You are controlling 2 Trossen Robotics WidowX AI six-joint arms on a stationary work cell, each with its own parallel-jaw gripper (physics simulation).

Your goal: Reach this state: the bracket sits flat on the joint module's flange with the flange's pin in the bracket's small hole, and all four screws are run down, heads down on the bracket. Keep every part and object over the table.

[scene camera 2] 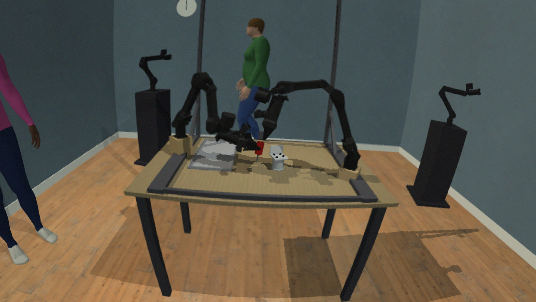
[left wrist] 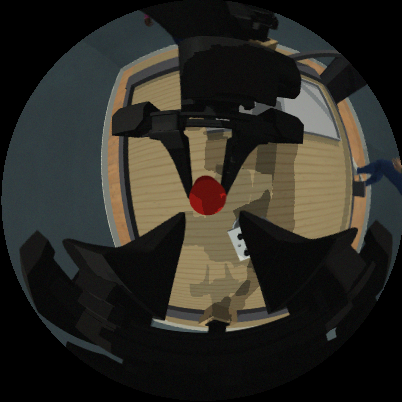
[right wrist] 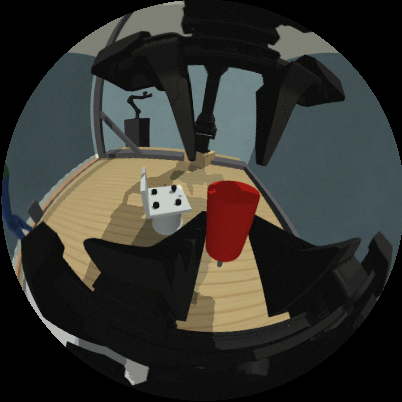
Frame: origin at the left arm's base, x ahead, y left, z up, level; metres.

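Seen in the pictures: left gripper, fingertip midpoint: [scene camera 2: 264, 139] [left wrist: 212, 216] [right wrist: 227, 161]; right gripper, fingertip midpoint: [scene camera 2: 261, 148] [left wrist: 205, 197] [right wrist: 226, 216]; left arm's base at its link origin: [scene camera 2: 350, 167] [left wrist: 216, 323] [right wrist: 200, 149]; right arm's base at its link origin: [scene camera 2: 180, 136].
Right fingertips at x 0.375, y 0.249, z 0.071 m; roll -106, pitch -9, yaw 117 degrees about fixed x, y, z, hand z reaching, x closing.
Observation:
Offsets run from my right fingertips to a thing's middle.
The white L-shaped bracket @[dx -0.036, dy -0.108, dz -0.045 m] [scene camera 2: 276, 149] [left wrist: 234, 240] [right wrist: 165, 196] sits on the round grey joint module @[dx -0.036, dy -0.108, dz -0.095 m] [scene camera 2: 278, 165] [right wrist: 167, 225], its plate on top and its flange upright. Four black screw heads show on the plate in the right wrist view; how deep they sit I cannot tell. The pin is not discernible. My right gripper [scene camera 2: 258, 147] [left wrist: 205, 197] [right wrist: 226, 216] is shut on a red-handled screwdriver @[dx +0.008, dy +0.007, dz -0.018 m] [scene camera 2: 260, 149] [left wrist: 207, 200] [right wrist: 229, 237], upright beside the bracket, bit down. My left gripper [scene camera 2: 265, 136] [left wrist: 212, 216] [right wrist: 227, 161] is partly open and empty, above the red handle.
A grey tray @[dx +0.321, dy -0.034, dz -0.119 m] [scene camera 2: 210, 168] [left wrist: 312, 116] lies on the table at the picture's left in the scene view, behind and under the right arm. A dark frame bar [scene camera 2: 250, 195] runs along the table's front edge. A person in green [scene camera 2: 258, 60] stands behind the table.

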